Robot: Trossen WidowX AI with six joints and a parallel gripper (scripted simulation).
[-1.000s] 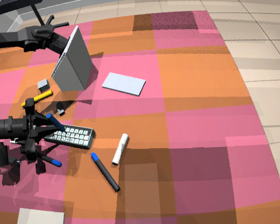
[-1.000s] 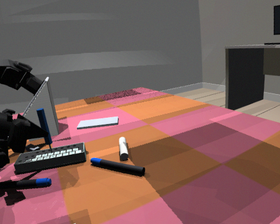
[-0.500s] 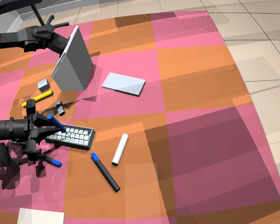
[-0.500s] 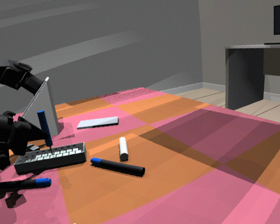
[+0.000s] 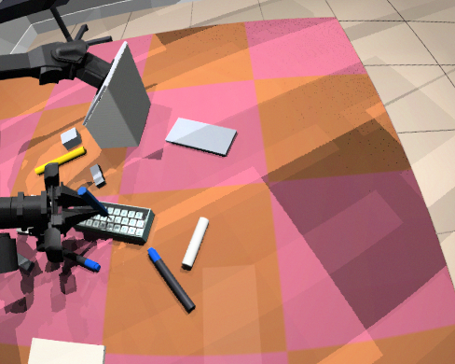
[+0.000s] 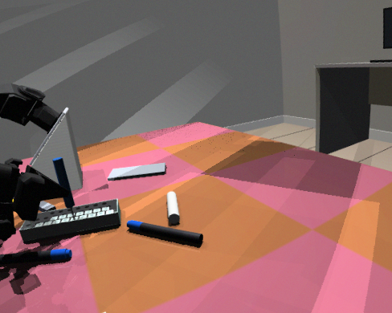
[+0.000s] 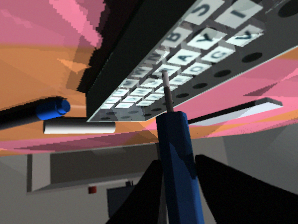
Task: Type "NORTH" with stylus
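My gripper tip is 70 mm short of the white cylinder, 170 mm to the right of it and 60 mm above it. Also, from my gripper tip: stylus: 10 mm below; yellow-handled tool: 190 mm behind, 170 mm to the right, 60 mm below; grey slab: 190 mm behind, 200 mm to the left, 70 mm below.
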